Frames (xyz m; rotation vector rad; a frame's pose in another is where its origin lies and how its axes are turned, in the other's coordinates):
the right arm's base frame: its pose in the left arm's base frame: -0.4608 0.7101 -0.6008 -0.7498 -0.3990 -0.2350
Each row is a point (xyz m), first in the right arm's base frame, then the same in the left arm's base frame.
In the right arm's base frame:
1: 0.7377 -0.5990 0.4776
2: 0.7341 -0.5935 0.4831
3: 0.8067 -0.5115 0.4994
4: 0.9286 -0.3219 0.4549
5: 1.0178 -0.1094 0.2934
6: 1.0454 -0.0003 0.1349
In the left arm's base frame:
1: -0.1318 0.5705 0.4009
2: -0.1346 0.5785 0.3996
3: -0.0453 0.6434 0.3915
4: 0.1418 0.7390 0.2986
5: 0.3386 0.7711 0.1000
6: 0.4435 0.7358 -0.0598

